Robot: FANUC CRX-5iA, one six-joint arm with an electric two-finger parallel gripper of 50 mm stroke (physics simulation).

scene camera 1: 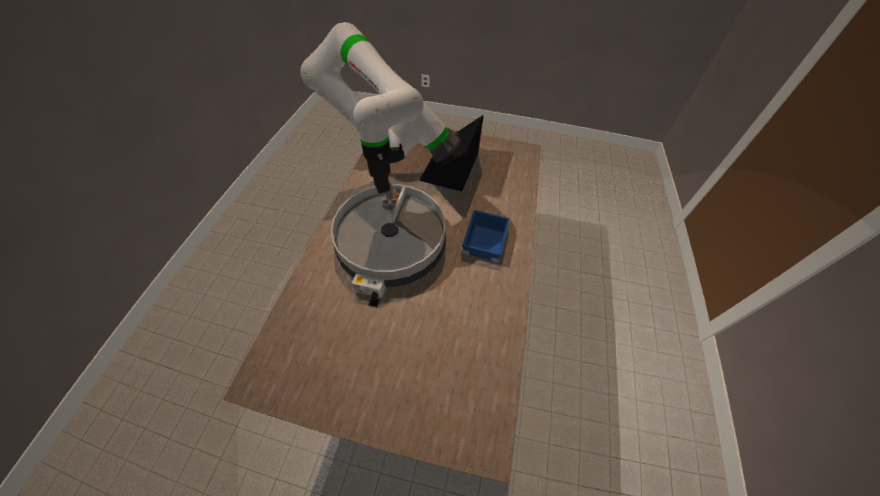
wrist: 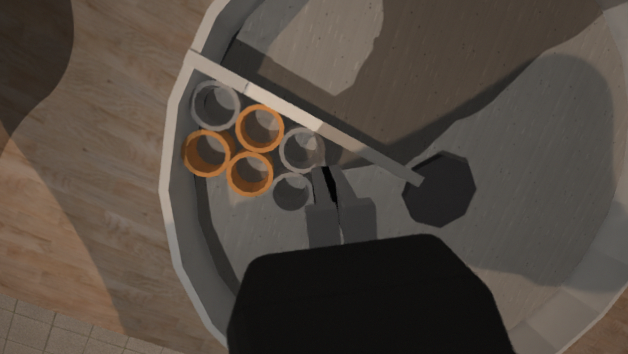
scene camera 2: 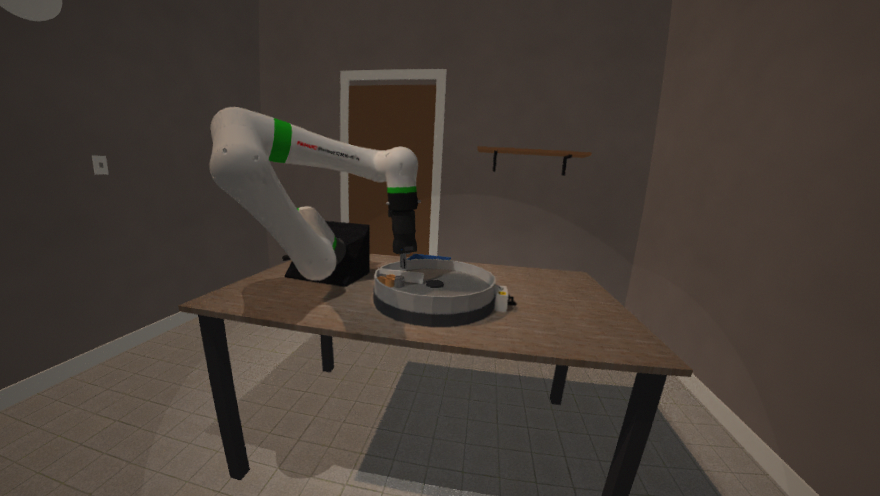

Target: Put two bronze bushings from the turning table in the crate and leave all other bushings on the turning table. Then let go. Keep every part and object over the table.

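Where they show: gripper, fingertip midpoint: [scene camera 1: 390,198] [wrist: 326,184] [scene camera 2: 403,268]; arm's base, link origin: [scene camera 1: 447,150].
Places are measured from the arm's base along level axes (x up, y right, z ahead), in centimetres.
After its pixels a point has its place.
In the wrist view three bronze bushings [wrist: 238,128] @(y 17.5, x -2.2, z 28.5 cm) [wrist: 186,154] @(y 20.4, x -2.3, z 25.9 cm) [wrist: 250,193] @(y 21.4, x -2.2, z 30.7 cm) stand upright, close together, on the turning table [wrist: 165,195] @(y 22.9, x -0.7, z 25.8 cm) [scene camera 1: 389,272] @(y 11.6, x -1.2, z 66.0 cm) [scene camera 2: 434,304] @(y 37.6, x -3.0, z 46.8 cm). They are between its outer wall and the divider. Three grey bushings stand around them: one [wrist: 194,106] @(y 17.2, x -2.3, z 25.5 cm) at the wall corner, one [wrist: 282,152] @(y 17.9, x -2.2, z 31.7 cm) by the divider and one [wrist: 276,196] @(y 21.5, x -3.8, z 32.7 cm) nearest the fingers. My gripper [wrist: 326,184] @(y 18.1, x 1.3, z 34.5 cm) [scene camera 2: 403,263] @(y 18.1, x 1.3, z 34.5 cm) is shut and empty, its tips above the turning table, just right of the grey bushings in the wrist view. The blue crate [scene camera 1: 484,253] @(y -20.0, x -7.1, z 49.0 cm) stands beside the turning table; no bushing shows inside it.
The straight divider [wrist: 285,108] @(y 15.1, x -0.7, z 30.8 cm) [scene camera 1: 399,205] @(y 15.0, x -2.8, z 33.9 cm) runs from the outer wall to the dark hub [wrist: 440,190] @(y 16.4, x -3.9, z 45.3 cm) [scene camera 1: 389,229] @(y 16.5, x -3.9, z 45.6 cm). A white control box [scene camera 1: 368,285] @(y 18.2, x -4.3, z 70.2 cm) [scene camera 2: 502,299] @(y 23.8, x -5.6, z 68.5 cm) sits at the turning table's outer side. A black panel [scene camera 1: 459,161] @(y -6.2, x 6.2, z 14.4 cm) stands near the arm's base on the wooden table [scene camera 1: 419,357] @(y -2.4, x -10.0, z 90.0 cm).
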